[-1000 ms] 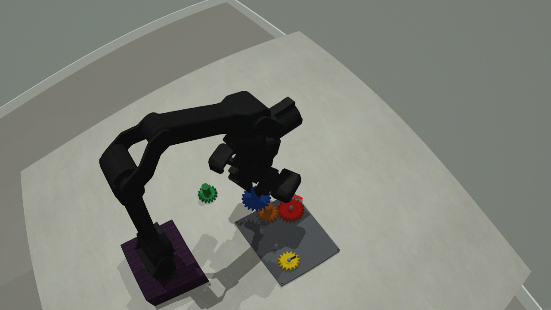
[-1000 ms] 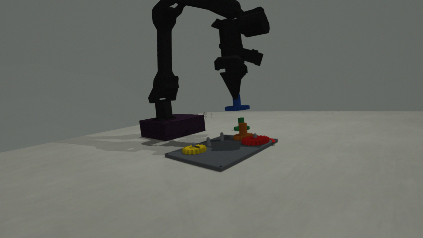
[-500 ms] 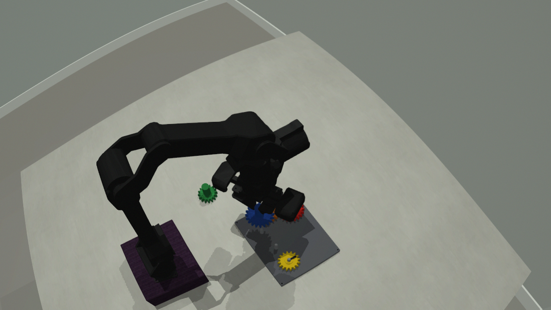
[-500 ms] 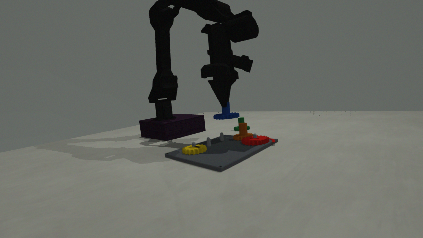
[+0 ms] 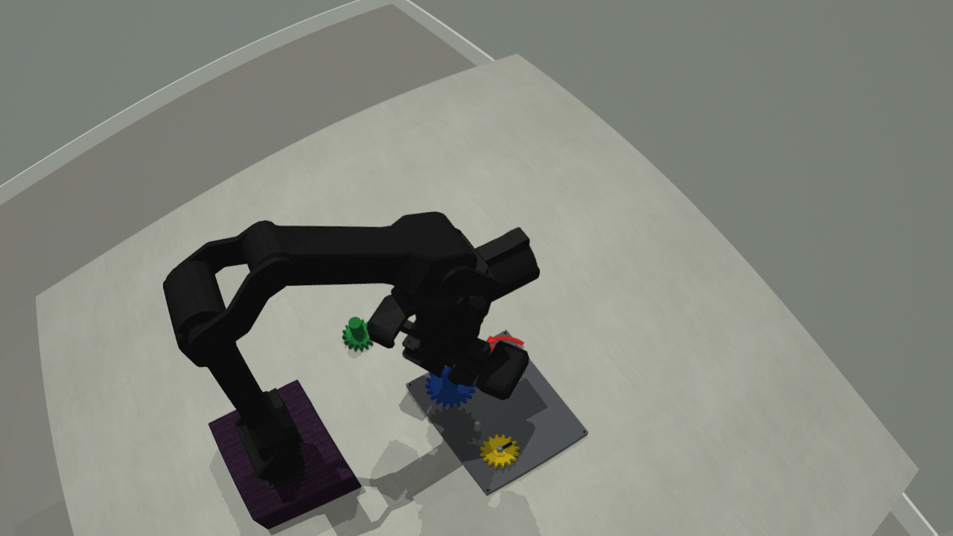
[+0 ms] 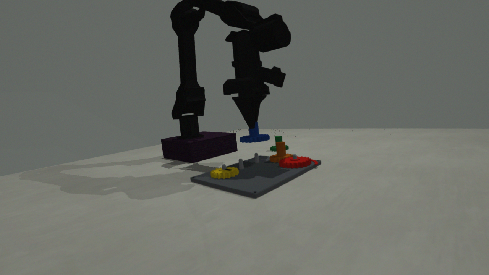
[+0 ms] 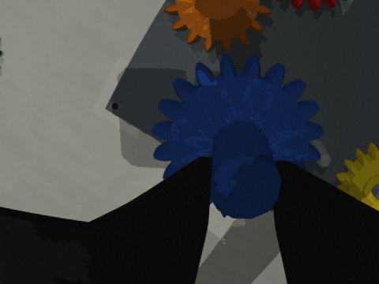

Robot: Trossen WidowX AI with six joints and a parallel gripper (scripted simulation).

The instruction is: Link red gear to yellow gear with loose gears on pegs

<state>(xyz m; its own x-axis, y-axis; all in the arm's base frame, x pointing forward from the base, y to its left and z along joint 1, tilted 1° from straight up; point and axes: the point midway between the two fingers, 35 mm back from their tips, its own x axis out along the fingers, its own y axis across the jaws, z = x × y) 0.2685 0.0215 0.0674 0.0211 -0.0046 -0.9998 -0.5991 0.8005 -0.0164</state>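
Right now the orange gear is 60 mm below my gripper tip, 40 mm to the left of it and 40 mm ahead of it. Round my gripper tip: yellow gear: 100 mm to the right, 70 mm below, 20 mm ahead; then blue gear: 10 mm below; then red gear: 90 mm ahead, 70 mm below, 20 mm to the left.
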